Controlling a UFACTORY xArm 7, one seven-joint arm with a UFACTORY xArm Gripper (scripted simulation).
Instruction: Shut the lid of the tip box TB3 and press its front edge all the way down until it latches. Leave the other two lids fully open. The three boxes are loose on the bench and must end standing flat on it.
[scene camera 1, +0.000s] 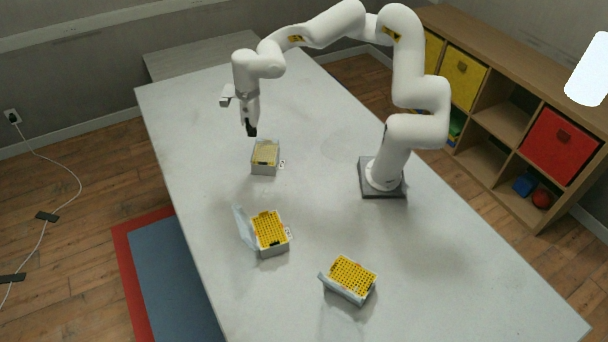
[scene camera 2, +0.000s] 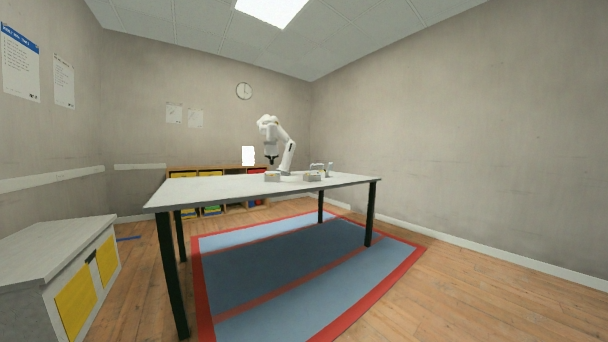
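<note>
There is a tip box (scene camera 1: 266, 151) here, and I can see it.
</note>
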